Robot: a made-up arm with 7 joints. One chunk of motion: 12 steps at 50 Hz.
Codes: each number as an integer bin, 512 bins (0 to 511) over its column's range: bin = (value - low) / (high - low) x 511, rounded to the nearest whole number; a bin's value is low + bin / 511 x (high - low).
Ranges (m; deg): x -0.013..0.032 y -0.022..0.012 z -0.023..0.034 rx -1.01..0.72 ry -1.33..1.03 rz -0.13..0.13
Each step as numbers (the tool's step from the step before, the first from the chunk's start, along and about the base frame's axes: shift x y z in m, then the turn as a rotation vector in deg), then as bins.
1 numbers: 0.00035 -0.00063 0.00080 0.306 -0.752 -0.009
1 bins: 152 321 213 389 125 238
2 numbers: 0.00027 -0.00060 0.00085 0.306 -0.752 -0.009
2 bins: 151 322 214 389 125 238
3 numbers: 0.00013 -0.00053 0.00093 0.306 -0.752 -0.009
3 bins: 149 323 215 389 125 238
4 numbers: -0.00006 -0.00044 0.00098 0.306 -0.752 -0.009
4 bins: 147 324 215 389 125 238
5 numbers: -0.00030 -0.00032 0.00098 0.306 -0.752 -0.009
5 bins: 144 326 215 389 125 238
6 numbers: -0.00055 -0.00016 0.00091 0.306 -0.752 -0.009
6 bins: 141 328 214 389 125 238
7 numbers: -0.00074 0.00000 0.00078 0.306 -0.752 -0.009
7 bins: 139 331 213 389 125 238
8 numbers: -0.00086 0.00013 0.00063 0.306 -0.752 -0.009
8 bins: 138 333 212 389 125 238
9 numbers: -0.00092 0.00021 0.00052 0.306 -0.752 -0.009
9 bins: 137 334 211 389 125 238
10 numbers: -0.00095 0.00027 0.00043 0.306 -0.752 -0.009
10 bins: 137 335 210 389 125 238
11 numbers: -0.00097 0.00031 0.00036 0.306 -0.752 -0.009
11 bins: 137 335 209 389 125 238
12 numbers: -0.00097 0.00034 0.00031 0.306 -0.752 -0.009
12 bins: 137 336 209 389 125 238
